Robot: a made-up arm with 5 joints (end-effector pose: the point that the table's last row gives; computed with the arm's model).
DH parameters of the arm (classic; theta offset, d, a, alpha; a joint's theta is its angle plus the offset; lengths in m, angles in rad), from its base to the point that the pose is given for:
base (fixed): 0.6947 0 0.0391 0
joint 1: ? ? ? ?
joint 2: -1.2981 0 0.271 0
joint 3: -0.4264 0 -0.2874 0
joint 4: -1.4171 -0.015 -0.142 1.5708
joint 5: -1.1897 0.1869 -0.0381 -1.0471
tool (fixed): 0.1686 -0.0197 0 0
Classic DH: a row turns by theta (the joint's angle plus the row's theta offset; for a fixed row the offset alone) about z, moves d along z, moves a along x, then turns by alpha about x.
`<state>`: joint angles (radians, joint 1 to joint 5).
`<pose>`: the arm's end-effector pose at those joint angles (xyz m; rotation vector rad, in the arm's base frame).
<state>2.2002 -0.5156 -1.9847 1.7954 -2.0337</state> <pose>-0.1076 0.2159 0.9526 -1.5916 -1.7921 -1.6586</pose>
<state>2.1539 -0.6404 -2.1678 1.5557 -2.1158</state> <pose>-0.0362 0.1334 1.0808 -1.4885 -1.1512 -1.6400</pose>
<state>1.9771 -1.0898 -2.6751 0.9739 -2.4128</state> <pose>0.2269 -0.3905 1.0951 -0.8553 0.5714 -1.5027</pose>
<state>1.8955 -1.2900 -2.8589 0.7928 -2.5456</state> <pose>0.2608 -0.5909 0.9125 -0.5349 1.1740 -1.3655</pose>
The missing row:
joint 1: -0.6947 0.504 -0.027 -1.5708
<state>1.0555 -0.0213 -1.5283 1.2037 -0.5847</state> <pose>0.2675 0.4966 0.6891 2.3502 -0.6219 0.0137</pose>
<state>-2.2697 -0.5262 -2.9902 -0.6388 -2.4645</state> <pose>0.3008 0.3765 1.0229 -1.5910 0.7150 0.8733</pose>
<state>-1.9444 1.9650 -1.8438 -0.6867 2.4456</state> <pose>-0.1709 -0.3326 -0.0266 1.5503 -0.0806 -0.0792</pose>
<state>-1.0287 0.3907 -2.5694 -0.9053 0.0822</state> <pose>0.1348 -0.1267 1.1026 -0.4931 1.1760 -1.7254</pose>
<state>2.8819 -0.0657 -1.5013 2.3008 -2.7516</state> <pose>-0.2240 0.1240 0.6115 -0.8653 2.6259 0.8887</pose>
